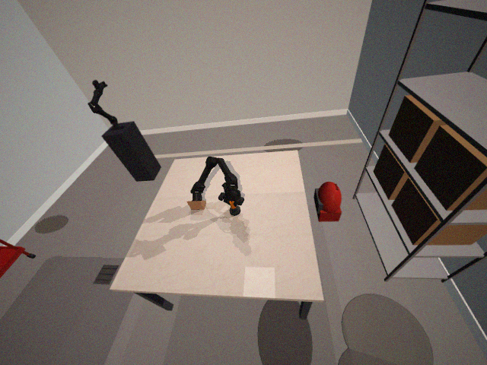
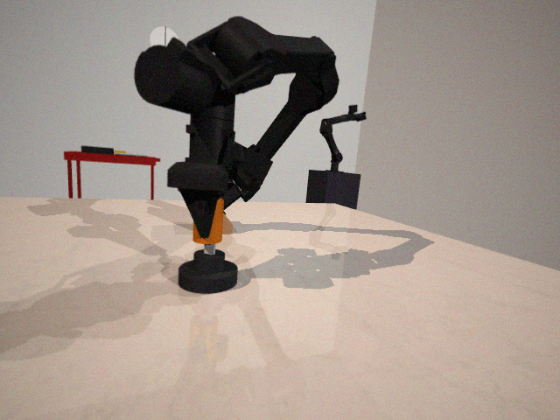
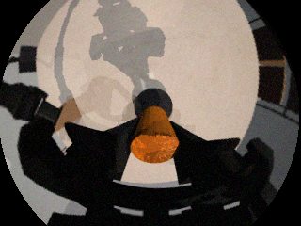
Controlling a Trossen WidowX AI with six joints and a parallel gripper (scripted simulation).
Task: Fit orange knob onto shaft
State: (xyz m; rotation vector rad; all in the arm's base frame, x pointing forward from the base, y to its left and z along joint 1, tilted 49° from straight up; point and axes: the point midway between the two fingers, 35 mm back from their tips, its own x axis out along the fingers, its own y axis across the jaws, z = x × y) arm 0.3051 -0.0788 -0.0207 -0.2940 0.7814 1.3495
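Right now my gripper tip is 4 cm above the round pedestal. Also, from my gripper tip: orange knob: 3 cm above.
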